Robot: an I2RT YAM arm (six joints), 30 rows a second.
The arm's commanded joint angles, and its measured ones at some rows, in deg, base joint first. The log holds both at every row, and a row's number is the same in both.
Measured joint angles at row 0:
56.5, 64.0, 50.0, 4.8, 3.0, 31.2
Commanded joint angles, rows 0 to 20:
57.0, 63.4, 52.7, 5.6, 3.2, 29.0
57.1, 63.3, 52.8, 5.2, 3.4, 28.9
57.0, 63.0, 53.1, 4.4, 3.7, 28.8
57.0, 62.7, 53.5, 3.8, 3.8, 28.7
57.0, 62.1, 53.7, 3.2, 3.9, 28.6
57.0, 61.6, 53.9, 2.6, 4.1, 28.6
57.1, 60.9, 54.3, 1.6, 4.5, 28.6
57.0, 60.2, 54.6, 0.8, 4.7, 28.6
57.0, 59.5, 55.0, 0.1, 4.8, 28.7
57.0, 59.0, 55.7, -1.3, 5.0, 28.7
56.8, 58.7, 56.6, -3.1, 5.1, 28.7
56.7, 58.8, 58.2, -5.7, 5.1, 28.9
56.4, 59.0, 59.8, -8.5, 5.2, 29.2
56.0, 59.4, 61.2, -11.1, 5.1, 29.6
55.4, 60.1, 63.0, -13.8, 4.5, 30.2
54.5, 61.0, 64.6, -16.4, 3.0, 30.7
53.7, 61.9, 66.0, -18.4, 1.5, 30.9
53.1, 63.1, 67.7, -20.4, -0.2, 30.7
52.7, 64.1, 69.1, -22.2, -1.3, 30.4
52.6, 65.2, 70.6, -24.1, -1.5, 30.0
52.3, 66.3, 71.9, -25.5, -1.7, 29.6
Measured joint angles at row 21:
53.1, 63.9, 68.5, -17.3, 0.7, 30.0
